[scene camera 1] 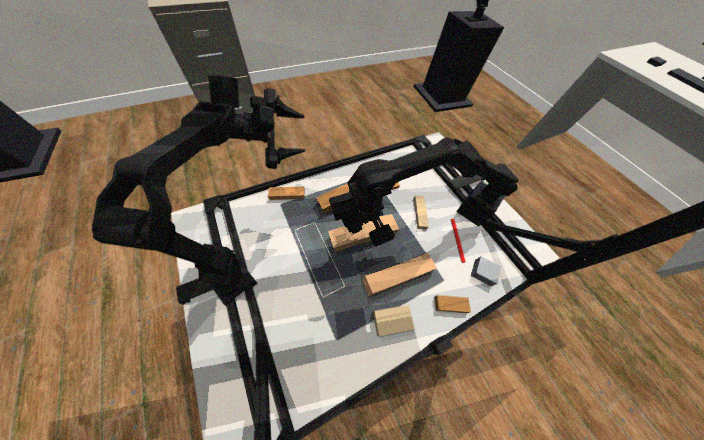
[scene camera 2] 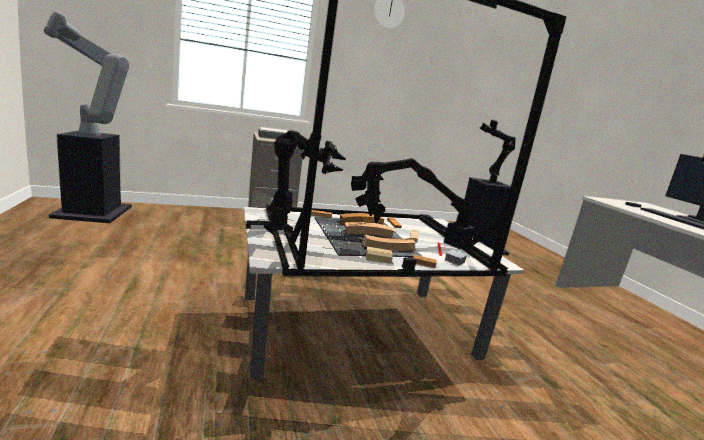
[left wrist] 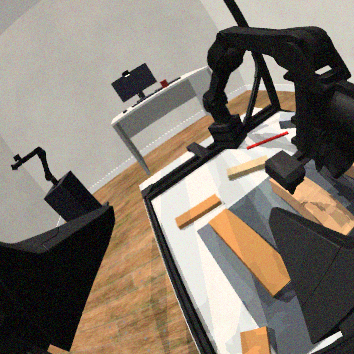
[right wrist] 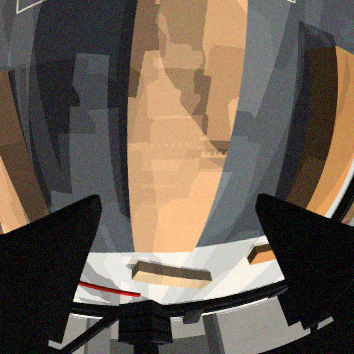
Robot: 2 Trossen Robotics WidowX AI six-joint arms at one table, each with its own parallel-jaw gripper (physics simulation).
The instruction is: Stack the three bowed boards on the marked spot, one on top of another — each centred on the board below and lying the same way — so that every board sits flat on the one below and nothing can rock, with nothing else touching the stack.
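Pixels of known places: left gripper, fingertip midpoint: [scene camera 1: 304, 133] [scene camera 2: 344, 164] [left wrist: 194, 215]; right gripper, fingertip midpoint: [scene camera 1: 370, 223] [scene camera 2: 373, 219] [left wrist: 304, 180] [right wrist: 180, 202]; left arm's base, link origin: [scene camera 1: 230, 280] [scene camera 2: 278, 224]; right arm's base, link origin: [scene camera 1: 488, 195] [scene camera 2: 461, 225] [left wrist: 222, 120] [right wrist: 145, 343].
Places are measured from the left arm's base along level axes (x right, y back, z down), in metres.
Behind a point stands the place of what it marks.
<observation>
Three bowed wooden boards lie apart on a dark mat [scene camera 1: 342, 316] @[z 0.021, x 0.302, y -0.169 m]: a back board [scene camera 1: 332, 198] [scene camera 2: 355, 218] @[z -0.013, x 0.021, y -0.426 m] [left wrist: 250, 250] @[z -0.026, x -0.003, y -0.459 m], a middle board [scene camera 1: 343, 239] @[z -0.024, x 0.140, y -0.328 m] [scene camera 2: 368, 229] @[z -0.014, x 0.186, y -0.383 m] [right wrist: 175, 175] @[z -0.029, x 0.169, y -0.420 m] and a near board [scene camera 1: 399, 275] @[z -0.019, x 0.344, y -0.371 m] [scene camera 2: 389, 243] @[z -0.013, x 0.364, y -0.363 m]. The marked spot [scene camera 1: 329, 254] @[z 0.021, x 0.134, y -0.272 m] is a thin white outline on the mat's left part, with no board on it. My left gripper [scene camera 1: 303, 133] @[z -0.274, x -0.081, y -0.379 m] [scene camera 2: 342, 163] @[z -0.274, x -0.081, y -0.379 m] is open and empty, raised high beyond the table's back left. My right gripper [right wrist: 180, 202] @[z -0.057, x 0.169, y -0.419 m] is open over the middle board, one finger on either side of it in the right wrist view; whether they touch is unclear.
Around the mat lie orange blocks [scene camera 1: 286, 193] @[z 0.002, x -0.149, y -0.314 m] [scene camera 1: 452, 304] @[z 0.002, x 0.517, y -0.428 m], a tan block [scene camera 1: 393, 320] @[z -0.005, x 0.414, y -0.262 m], a narrow pale block [scene camera 1: 421, 211] @[z 0.007, x 0.250, y -0.639 m] [right wrist: 172, 279] @[z 0.007, x 0.246, y -0.635 m], a red bar [scene camera 1: 457, 240] @[z 0.022, x 0.416, y -0.648 m] and a grey block [scene camera 1: 485, 270] @[z -0.009, x 0.538, y -0.598 m]. Black frame rails edge the table. The right arm reaches across the mat.
</observation>
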